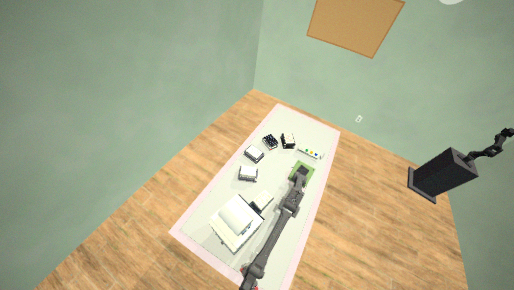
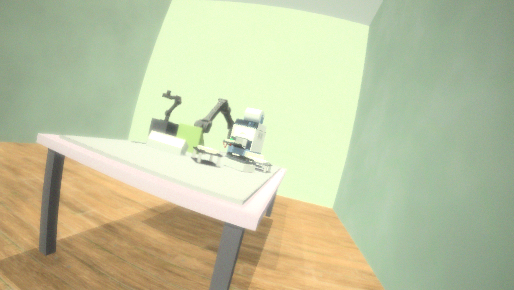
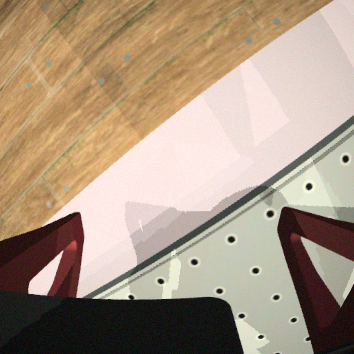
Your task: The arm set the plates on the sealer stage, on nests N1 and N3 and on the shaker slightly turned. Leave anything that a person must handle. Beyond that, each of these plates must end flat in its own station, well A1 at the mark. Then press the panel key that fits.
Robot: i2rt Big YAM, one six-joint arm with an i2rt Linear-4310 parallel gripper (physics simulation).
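Observation:
My gripper (image 1: 249,279) (image 3: 183,222) is open and empty, its two red fingers wide apart above the near end of the table. A light plate (image 1: 262,200) sits on the stage of the white sealer (image 1: 234,220). Two white-topped plates (image 1: 248,173) (image 1: 254,152) sit on low dark stations along the left side of the table. Beyond them are a dark, well-patterned block (image 1: 270,141) and a light-topped plate (image 1: 287,138) on a dark base. The key panel (image 1: 309,152) carries green, yellow and blue keys. Nest labels, well A1 marks and small turns of the plates are too small to tell.
The arm's base stands on a green board (image 1: 310,168) at the table's right side; its long links pass close beside the sealer. The perforated bench plate (image 3: 240,260) meets the pink table rim (image 3: 165,165). A second arm stands on a dark pedestal (image 1: 442,172) off the table.

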